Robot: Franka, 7 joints.
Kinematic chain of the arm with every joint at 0, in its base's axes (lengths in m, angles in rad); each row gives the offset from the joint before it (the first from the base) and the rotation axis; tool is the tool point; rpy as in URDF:
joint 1: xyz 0 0 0.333 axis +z
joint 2: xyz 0 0 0 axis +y
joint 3: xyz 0 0 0.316 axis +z
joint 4: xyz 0.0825 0 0 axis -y
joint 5: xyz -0.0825 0 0.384 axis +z
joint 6: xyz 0 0 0 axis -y
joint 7: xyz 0.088 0 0 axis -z
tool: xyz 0 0 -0.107 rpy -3.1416 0 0
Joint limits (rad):
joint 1: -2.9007..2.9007
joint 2: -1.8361..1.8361
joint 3: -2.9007..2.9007
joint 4: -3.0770..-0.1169
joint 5: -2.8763..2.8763
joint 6: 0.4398..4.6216
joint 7: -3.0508..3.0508
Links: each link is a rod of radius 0.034 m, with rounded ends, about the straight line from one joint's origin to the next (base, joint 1, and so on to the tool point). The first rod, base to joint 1, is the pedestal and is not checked.
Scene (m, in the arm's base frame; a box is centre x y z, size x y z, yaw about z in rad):
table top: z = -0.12
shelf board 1: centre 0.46 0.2 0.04 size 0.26 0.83 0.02 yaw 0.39
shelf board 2: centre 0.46 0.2 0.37 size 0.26 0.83 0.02 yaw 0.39
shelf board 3: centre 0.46 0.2 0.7 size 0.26 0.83 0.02 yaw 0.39
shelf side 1: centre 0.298 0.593 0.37 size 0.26 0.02 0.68 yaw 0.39
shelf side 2: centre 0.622 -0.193 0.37 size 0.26 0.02 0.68 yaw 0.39
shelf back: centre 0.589 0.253 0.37 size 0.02 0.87 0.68 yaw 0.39
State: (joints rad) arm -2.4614 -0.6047 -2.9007 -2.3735 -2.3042 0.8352 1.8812
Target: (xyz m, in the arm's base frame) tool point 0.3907 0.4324 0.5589
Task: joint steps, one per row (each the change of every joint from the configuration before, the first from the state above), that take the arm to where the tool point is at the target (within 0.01 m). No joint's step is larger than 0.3 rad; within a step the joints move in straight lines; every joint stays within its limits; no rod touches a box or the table.
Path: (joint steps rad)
1: 0.0597 0.0545 0.0688 -0.2048 0.0392 -0.0700 0.0000
2: 0.0597 0.0545 0.0688 -0.2047 0.0393 -0.0701 0.0000
3: 0.0598 0.0545 0.0689 -0.2048 0.0392 -0.0700 0.0000
4: 0.0303 0.2562 0.0170 0.1185 -0.0092 -0.0618 0.0000
5: 0.0304 0.2562 0.0170 0.1186 -0.0092 -0.0617 0.0000
6: 0.0303 0.2562 0.0171 0.1186 -0.0092 -0.0618 0.0000
7: -0.0724 -0.1891 -0.0674 0.2345 -0.0683 0.1403 0.0000
8: -0.0724 -0.1892 -0.0673 0.2346 -0.0682 0.1404 0.0000
9: -0.0724 -0.1891 -0.0674 0.2346 -0.0683 0.1403 0.0000

